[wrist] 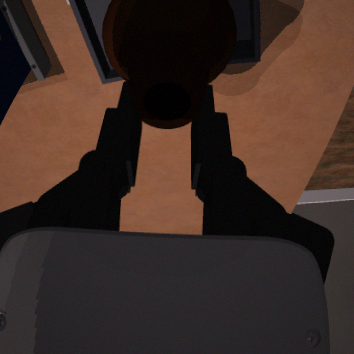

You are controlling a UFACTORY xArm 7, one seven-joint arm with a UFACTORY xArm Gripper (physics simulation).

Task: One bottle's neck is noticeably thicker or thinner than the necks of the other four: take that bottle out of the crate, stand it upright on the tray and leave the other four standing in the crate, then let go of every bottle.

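Places are measured from the arm's base along level axes (x ahead, y left, z up), in millimetres.
Pixels of known places: gripper, fingertip midpoint: (166,104).
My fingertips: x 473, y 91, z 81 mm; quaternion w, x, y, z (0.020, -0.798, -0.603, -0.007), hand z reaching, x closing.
Ahead of a thing's pixels: the offset from my fingertips to its top centre. "pt": to the spot under its first point. Level surfaces: height alone.
A dark brown bottle @[dx -18, dy +5, dz +27 mm] (170,42) shows at the top middle of the wrist view, its round body away from the camera and its open mouth toward it. My gripper (166,104) is shut on this bottle's neck, one finger on each side. The grey tray @[pt dx +101, dy +73, dz -192 mm] (250,54) with a dark rim lies behind and beneath the bottle, which hides much of it. Whether the bottle's base touches the tray cannot be told. Part of the dark blue crate @[pt dx +18, dy -184, dz -146 mm] (10,70) shows at the upper left edge; the other bottles do not show.
A dark grey bar with small screws @[pt dx +16, dy -173, dz -187 mm] (30,47) runs along the crate's side at the upper left. The orange-brown table top @[dz -211 mm] (260,130) lies around the tray. A grey surface with a light edge (332,240) is at the right, below a dark wooden floor (337,160).
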